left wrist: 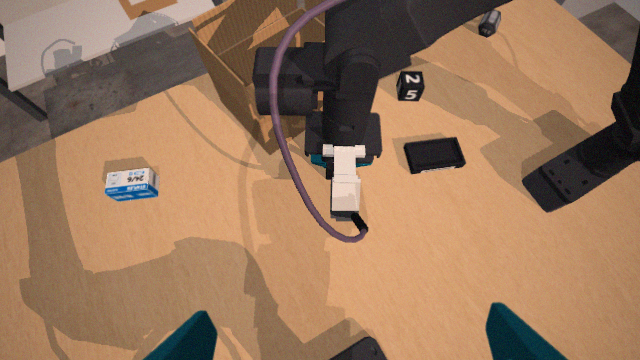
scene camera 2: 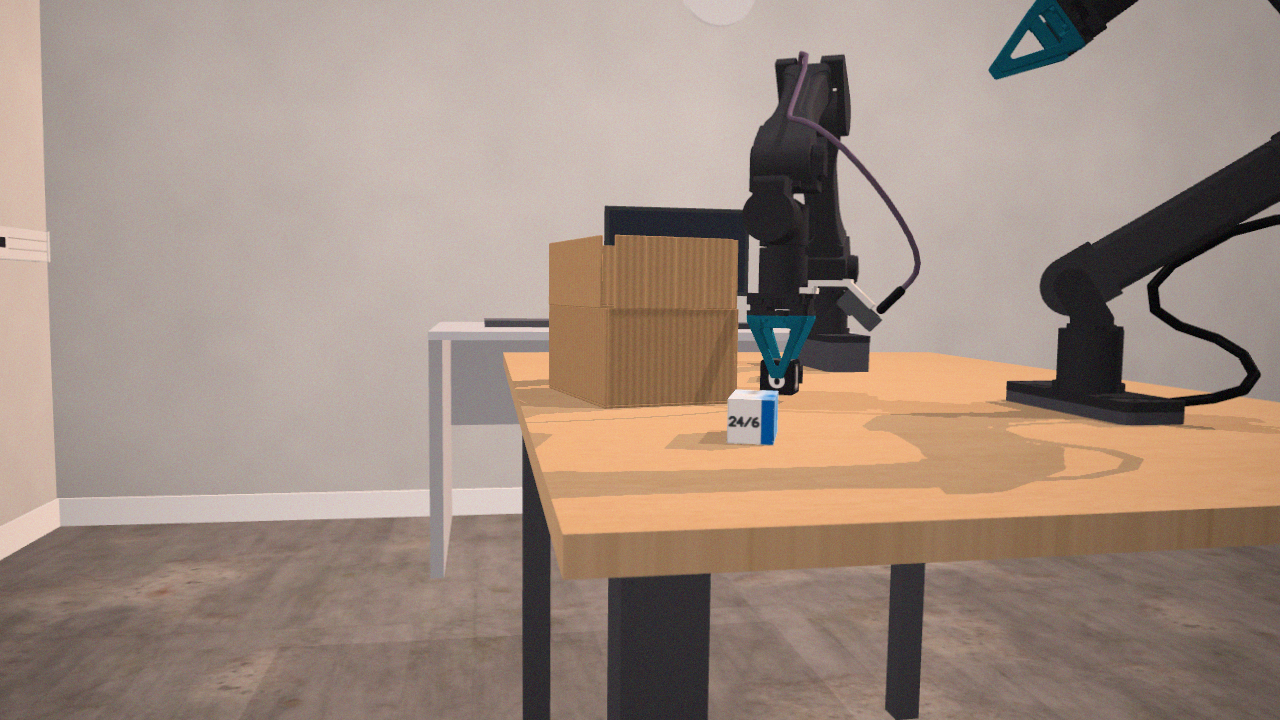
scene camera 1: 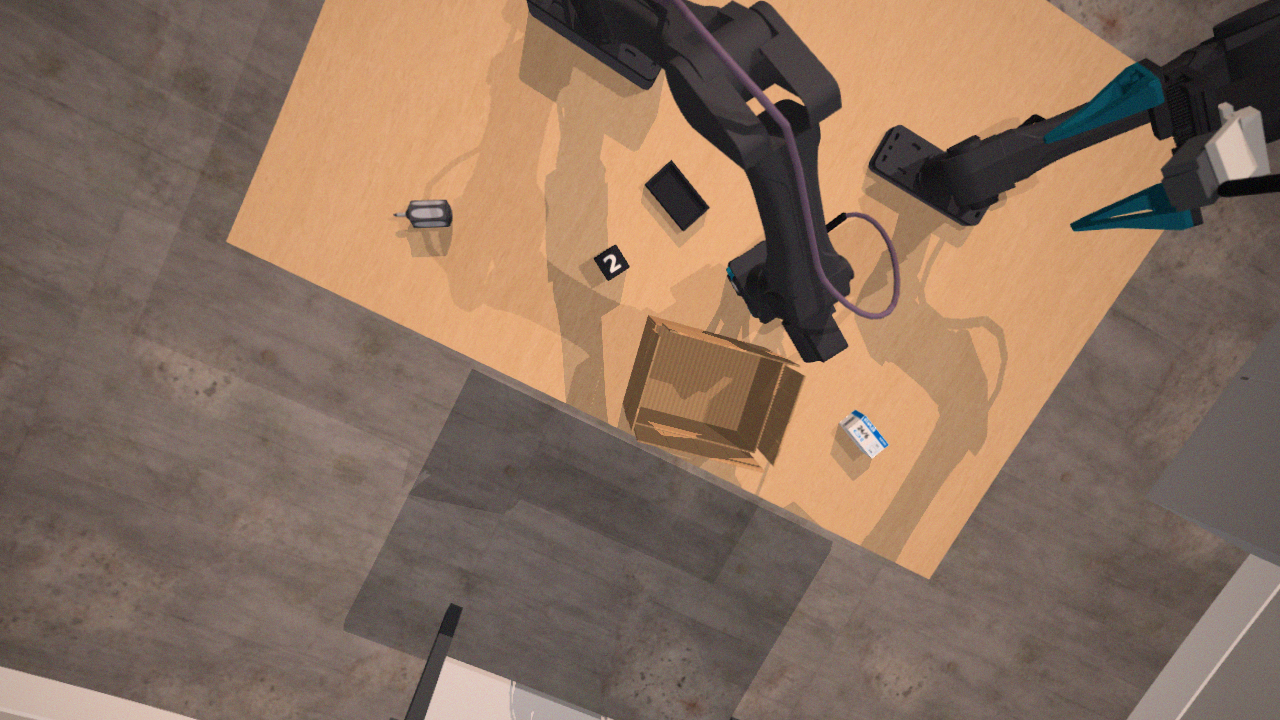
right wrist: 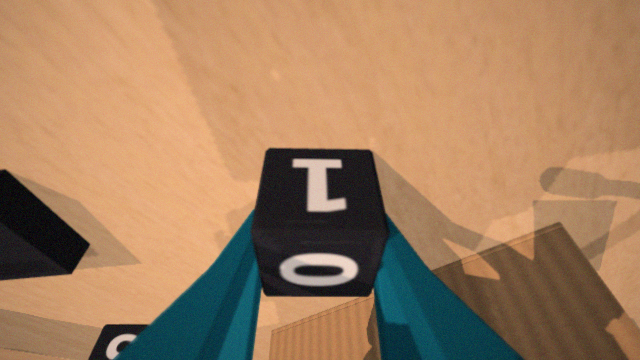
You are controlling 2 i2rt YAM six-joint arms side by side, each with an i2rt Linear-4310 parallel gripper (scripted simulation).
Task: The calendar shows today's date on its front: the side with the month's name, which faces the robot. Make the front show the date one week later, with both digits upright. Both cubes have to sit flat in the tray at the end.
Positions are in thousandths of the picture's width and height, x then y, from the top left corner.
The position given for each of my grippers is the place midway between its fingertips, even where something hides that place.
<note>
In view: my left gripper (scene camera 1: 827, 258), my right gripper (scene camera 2: 610, 524), a staples box (scene camera 2: 588, 578), a cardboard box (scene camera 2: 513, 455), a black cube (scene camera 2: 617, 534), a black calendar tray (scene camera 1: 523, 259), a black cube (left wrist: 641, 238) and a screwdriver (scene camera 1: 329, 297).
The staples box shows as well in the left wrist view (left wrist: 213, 512) and in scene camera 1 (scene camera 1: 671, 595). The cardboard box is seen too in scene camera 1 (scene camera 1: 532, 531) and in the right wrist view (right wrist: 841, 804). The black calendar tray is seen too in the left wrist view (left wrist: 687, 429). The right wrist view misses the staples box: it is out of frame. Scene camera 2 does not show the screwdriver, which is hidden by the cardboard box.
</note>
